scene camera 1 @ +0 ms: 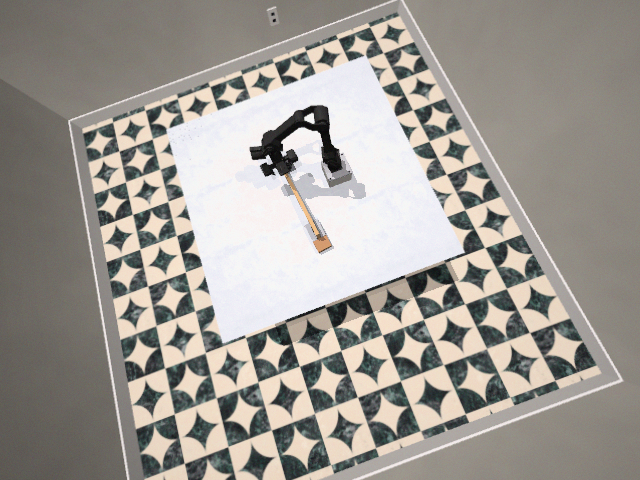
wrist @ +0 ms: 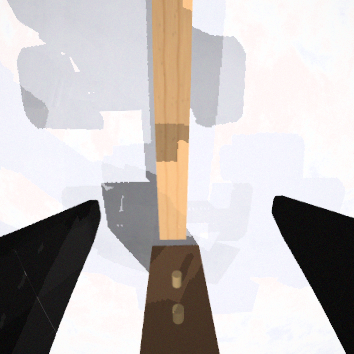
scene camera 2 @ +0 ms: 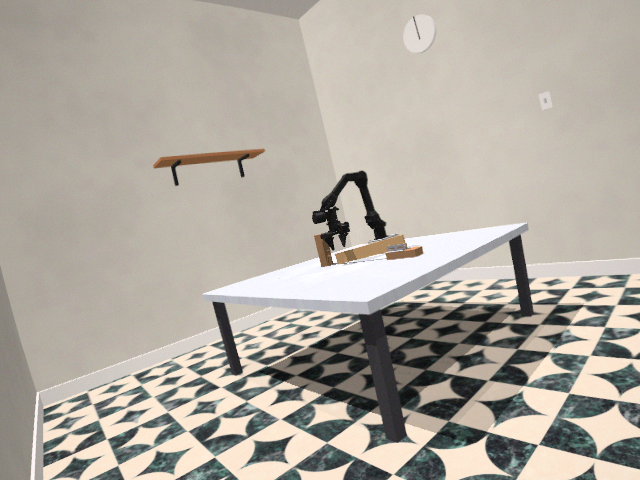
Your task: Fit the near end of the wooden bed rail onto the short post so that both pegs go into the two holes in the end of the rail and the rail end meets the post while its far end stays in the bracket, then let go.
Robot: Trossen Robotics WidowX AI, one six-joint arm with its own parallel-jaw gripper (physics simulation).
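Places are measured from the arm's base along level axes (x ahead, y left, z up), in centimetres.
Pixels of known places: gripper, fingertip midpoint: [wrist: 187, 206] [scene camera 2: 339, 248]; arm's base, origin of the base link: [scene camera 1: 334, 165] [scene camera 2: 381, 238].
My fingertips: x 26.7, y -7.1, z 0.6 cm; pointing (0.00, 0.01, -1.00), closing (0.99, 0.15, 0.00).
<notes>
Ahead of a thing's pixels: the offset from my fingertips to its top centre. "spot": to the spot under its first point. Level surfaces: height alone.
The wooden bed rail [scene camera 1: 302, 204] [scene camera 2: 369, 250] [wrist: 172, 85] lies along the table, its near end facing the short post. The short brown post @[spot: dx +3.3, dy -9.5, dz -0.1 cm] [scene camera 2: 323, 251] [wrist: 167, 337] stands upright. Its two pegs [wrist: 176, 279] [wrist: 178, 314] show on the face toward the rail, with a narrow gap between rail end and post. The rail's far end is at the grey bracket [scene camera 2: 397, 248] beside a brown block @[dx -5.9, dy +38.3, dz -5.0 cm] [scene camera 1: 322, 244] [scene camera 2: 405, 253]; its exact seating is unclear. The holes do not show. My gripper [scene camera 1: 279, 163] [scene camera 2: 337, 245] [wrist: 187, 206] is open and empty above the near end, fingers on either side of the rail's line.
The arm's grey base [scene camera 1: 337, 174] stands on the white table @[dz -8.5 cm] [scene camera 1: 248, 268] [scene camera 2: 289, 284], to the right of the rail in scene camera 1. A wooden wall shelf [scene camera 2: 209, 157] hangs away from the table.
</notes>
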